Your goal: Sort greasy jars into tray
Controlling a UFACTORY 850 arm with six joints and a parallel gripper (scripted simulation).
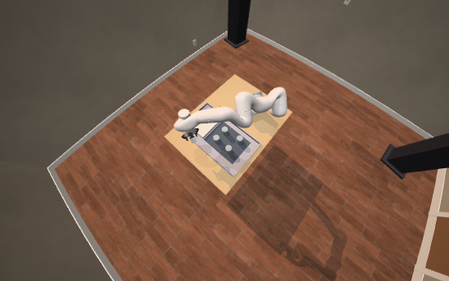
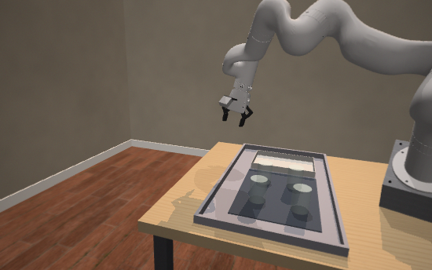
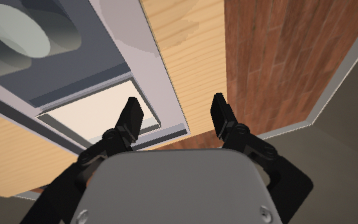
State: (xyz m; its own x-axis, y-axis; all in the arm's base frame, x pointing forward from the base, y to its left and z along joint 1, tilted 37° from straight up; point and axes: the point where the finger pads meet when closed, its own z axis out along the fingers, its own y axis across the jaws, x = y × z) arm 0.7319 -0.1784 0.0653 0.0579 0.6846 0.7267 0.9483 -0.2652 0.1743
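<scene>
Right now my hand is 28 cm past the dark drying mat, 18 cm to the right of it and 22 cm above it. The rest, counted from my hand: cream tray 24 cm behind, 14 cm to the right, 22 cm below.
</scene>
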